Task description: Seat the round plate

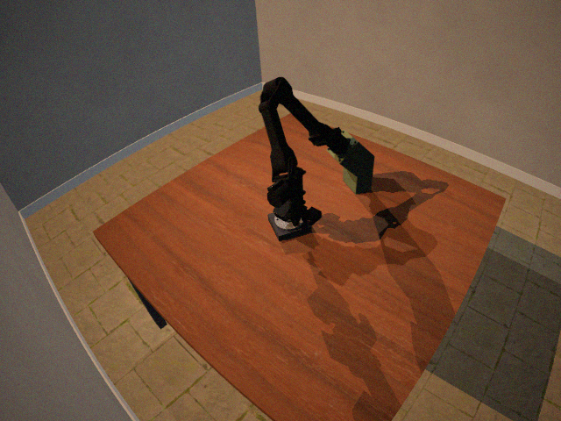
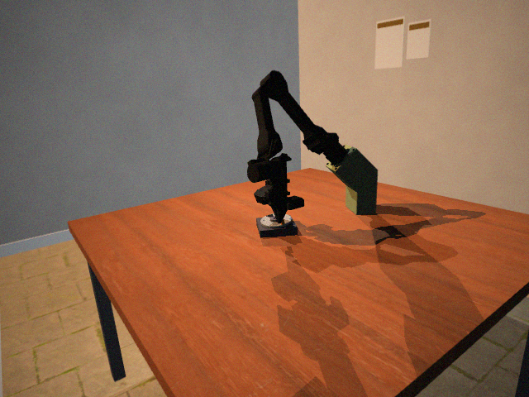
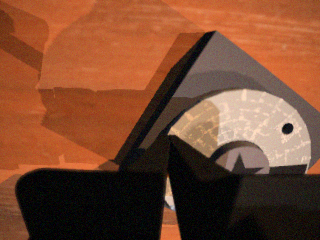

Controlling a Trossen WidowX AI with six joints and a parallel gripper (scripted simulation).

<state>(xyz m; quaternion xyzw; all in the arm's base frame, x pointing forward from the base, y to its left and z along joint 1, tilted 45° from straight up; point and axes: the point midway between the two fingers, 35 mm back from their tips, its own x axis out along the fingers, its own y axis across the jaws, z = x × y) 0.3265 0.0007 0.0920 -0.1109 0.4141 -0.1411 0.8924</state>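
The round pale plate lies 30 mm behind my hand, 40 mm to the right of it and 40 mm below it. Round my hand: round central hub 30 mm behind, 40 mm to the right, 40 mm below; then dark square base 30 mm behind, 40 mm to the right, 60 mm below.
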